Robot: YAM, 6 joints.
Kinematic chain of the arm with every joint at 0, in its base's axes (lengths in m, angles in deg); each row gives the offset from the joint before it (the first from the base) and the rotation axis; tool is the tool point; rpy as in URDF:
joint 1: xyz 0 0 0.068 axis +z
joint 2: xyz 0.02 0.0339 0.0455 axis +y
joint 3: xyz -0.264 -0.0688 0 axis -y
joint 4: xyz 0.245 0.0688 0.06 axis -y
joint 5: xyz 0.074 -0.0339 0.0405 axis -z
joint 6: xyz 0.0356 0 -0.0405 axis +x
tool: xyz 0 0 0 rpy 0 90 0
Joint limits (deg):
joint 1: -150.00..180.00
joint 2: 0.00..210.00
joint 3: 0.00..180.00
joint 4: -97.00..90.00
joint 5: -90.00..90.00
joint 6: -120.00..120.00
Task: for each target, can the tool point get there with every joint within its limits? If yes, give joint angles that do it. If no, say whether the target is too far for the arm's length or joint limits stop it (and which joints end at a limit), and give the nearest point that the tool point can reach.
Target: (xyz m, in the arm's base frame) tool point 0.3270 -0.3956 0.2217
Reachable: yes | joints -52.86 126.67 100.91 -4.29 -37.89 48.99
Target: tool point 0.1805 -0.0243 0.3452
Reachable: yes | joints -14.89 48.38 51.08 -24.24 -40.14 13.02
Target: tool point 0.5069 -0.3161 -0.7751
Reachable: no: too far | nearest point 0.3395 -0.2117 -0.3471 | short by 0.471 m
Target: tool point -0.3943 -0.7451 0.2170
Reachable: no: too far | nearest point -0.2998 -0.5665 0.1916 | short by 0.204 m
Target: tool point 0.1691 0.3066 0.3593
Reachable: yes | joints 62.61 83.97 63.07 28.63 14.84 -22.80
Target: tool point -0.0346 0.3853 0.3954
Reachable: yes | joints 99.89 96.96 79.57 41.06 64.52 -80.33
